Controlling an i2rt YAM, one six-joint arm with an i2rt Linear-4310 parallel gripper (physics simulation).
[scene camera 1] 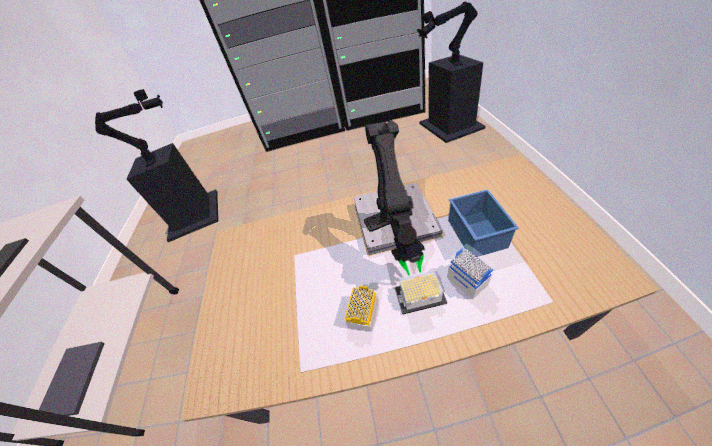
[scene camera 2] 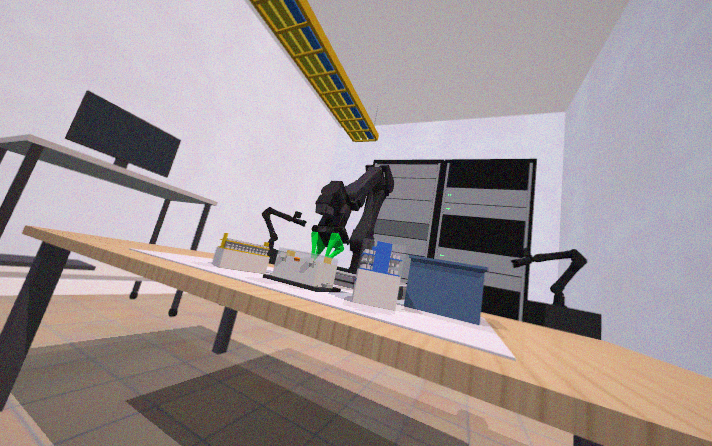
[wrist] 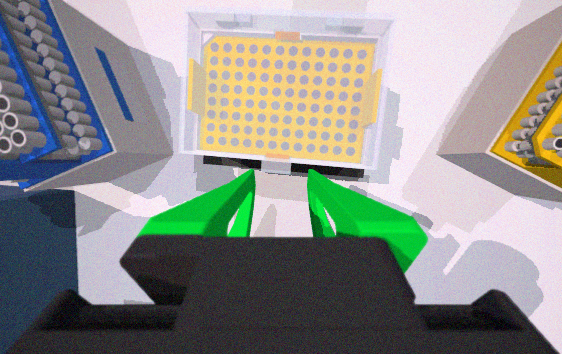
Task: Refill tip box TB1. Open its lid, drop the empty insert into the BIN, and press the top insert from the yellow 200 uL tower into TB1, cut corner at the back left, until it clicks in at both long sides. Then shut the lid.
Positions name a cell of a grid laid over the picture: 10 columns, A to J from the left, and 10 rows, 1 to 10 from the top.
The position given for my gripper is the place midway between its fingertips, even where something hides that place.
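Note:
On scene camera 1 you'd find a clear lid (scene camera 1: F7) and a blue bin (scene camera 1: G5). Scene camera 2 has the bin (scene camera 2: G7) too, along with my gripper (scene camera 2: E6). And in the wrist view there's my gripper (wrist: F6), the lid (wrist: F3), the bin (wrist: A8) and also a tower (wrist: I5).

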